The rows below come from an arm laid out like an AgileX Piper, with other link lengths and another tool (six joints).
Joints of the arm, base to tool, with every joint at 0 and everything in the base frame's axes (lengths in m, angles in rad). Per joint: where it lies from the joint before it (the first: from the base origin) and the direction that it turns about. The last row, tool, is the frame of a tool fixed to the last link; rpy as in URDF.
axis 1: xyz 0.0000 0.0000 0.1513 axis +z
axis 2: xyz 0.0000 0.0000 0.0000 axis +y
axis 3: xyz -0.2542 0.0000 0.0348 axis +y
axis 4: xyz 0.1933 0.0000 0.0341 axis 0.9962 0 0.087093
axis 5: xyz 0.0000 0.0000 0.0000 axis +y
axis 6: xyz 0.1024 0.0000 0.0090 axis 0.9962 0 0.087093
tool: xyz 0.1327 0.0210 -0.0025 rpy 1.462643 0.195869 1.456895
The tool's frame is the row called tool.
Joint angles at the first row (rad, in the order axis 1, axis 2, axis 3, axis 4, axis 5, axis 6):
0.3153 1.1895 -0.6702 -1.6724 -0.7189 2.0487
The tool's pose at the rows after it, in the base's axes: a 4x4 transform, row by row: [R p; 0 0 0 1], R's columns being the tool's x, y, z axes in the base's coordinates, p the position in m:
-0.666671 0.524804 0.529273 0.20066; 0.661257 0.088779 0.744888 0.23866; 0.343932 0.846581 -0.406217 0.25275; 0 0 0 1
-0.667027 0.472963 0.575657 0.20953; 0.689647 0.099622 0.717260 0.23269; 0.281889 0.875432 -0.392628 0.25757; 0 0 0 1
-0.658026 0.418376 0.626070 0.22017; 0.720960 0.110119 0.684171 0.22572; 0.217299 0.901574 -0.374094 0.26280; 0 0 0 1
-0.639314 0.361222 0.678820 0.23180; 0.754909 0.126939 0.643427 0.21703; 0.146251 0.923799 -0.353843 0.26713; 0 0 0 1
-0.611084 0.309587 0.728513 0.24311; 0.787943 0.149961 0.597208 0.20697; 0.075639 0.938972 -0.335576 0.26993; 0 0 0 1
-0.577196 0.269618 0.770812 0.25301; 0.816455 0.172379 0.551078 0.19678; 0.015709 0.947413 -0.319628 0.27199; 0 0 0 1
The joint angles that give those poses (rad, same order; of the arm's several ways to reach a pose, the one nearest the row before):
0.3152 1.1675 -0.6845 -1.6943 -0.6752 2.0345
0.3152 1.1503 -0.6990 -1.7102 -0.6287 2.0124
0.3153 1.1362 -0.7122 -1.7166 -0.5749 1.9797
0.3153 1.1237 -0.7209 -1.7171 -0.5131 1.9344
0.3153 1.1127 -0.7244 -1.7157 -0.4481 1.8857
0.3152 1.1031 -0.7251 -1.7129 -0.3869 1.8433

